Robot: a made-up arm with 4 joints. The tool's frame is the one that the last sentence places.
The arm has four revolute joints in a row. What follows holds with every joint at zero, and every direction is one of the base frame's. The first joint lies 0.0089 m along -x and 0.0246 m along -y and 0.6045 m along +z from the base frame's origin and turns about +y. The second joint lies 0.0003 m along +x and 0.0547 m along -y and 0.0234 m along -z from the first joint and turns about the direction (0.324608, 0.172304, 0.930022). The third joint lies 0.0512 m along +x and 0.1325 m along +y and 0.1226 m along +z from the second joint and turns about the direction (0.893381, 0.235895, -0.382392). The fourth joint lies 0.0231 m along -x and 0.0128 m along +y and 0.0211 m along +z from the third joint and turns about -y. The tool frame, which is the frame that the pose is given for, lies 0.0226 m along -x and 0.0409 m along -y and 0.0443 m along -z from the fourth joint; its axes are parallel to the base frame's.
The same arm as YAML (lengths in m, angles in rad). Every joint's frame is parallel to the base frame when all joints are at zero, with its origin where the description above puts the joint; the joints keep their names.
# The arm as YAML. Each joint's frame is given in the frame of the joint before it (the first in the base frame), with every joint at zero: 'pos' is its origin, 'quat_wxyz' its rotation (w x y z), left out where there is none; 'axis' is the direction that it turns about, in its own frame. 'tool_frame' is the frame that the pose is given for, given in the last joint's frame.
length_unit: m
angle_unit: rad
joints:
  - joint: joint 1
    pos: [-0.0089, -0.0246, 0.6045]
    axis: "+y"
  - joint: joint 2
    pos: [0.0003, -0.0547, -0.0234]
    axis: [0.324608, 0.172304, 0.930022]
  - joint: joint 3
    pos: [0.0512, 0.1325, 0.1226]
    axis: [0.893381, 0.235895, -0.382392]
  - joint: joint 4
    pos: [-0.0231, 0.0128, 0.0211]
    axis: "-y"
tool_frame:
  pos: [-0.0226, -0.0409, -0.0443]

